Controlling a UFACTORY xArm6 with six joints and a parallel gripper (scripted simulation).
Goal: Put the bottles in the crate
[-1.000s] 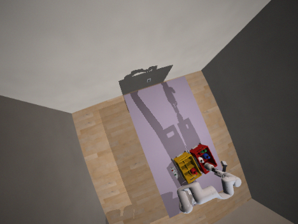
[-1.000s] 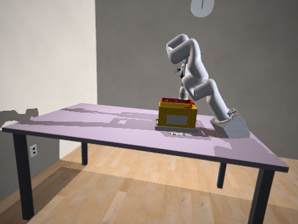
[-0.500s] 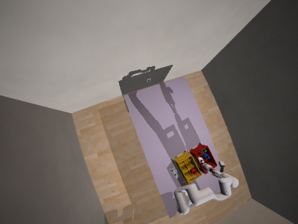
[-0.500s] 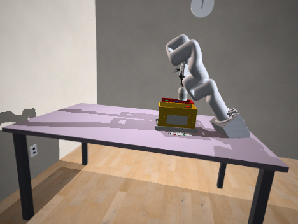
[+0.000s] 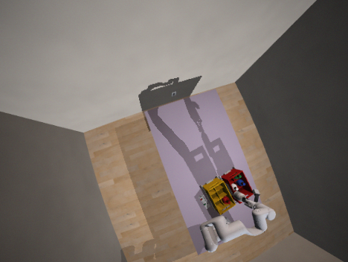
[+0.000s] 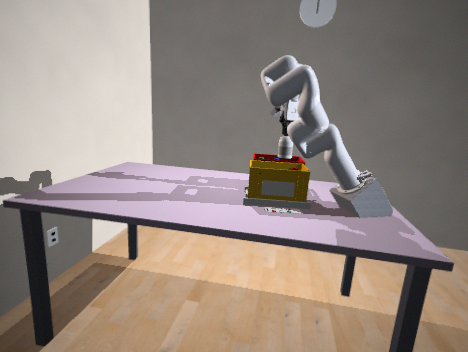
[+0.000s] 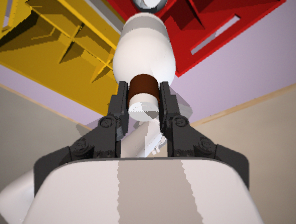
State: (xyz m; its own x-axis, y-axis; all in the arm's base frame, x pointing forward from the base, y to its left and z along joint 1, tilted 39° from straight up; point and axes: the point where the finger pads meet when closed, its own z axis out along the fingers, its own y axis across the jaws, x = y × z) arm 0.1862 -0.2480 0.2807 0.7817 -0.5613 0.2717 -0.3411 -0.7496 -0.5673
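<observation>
My hand is 70 mm above the white bottle. Also, from my hand: red crate: 60 mm ahead, 70 mm to the right, 250 mm below; then blue-label bottle: 80 mm ahead, 120 mm to the right, 250 mm below; then yellow crate: 10 mm behind, 140 mm to the left, 250 mm below.
</observation>
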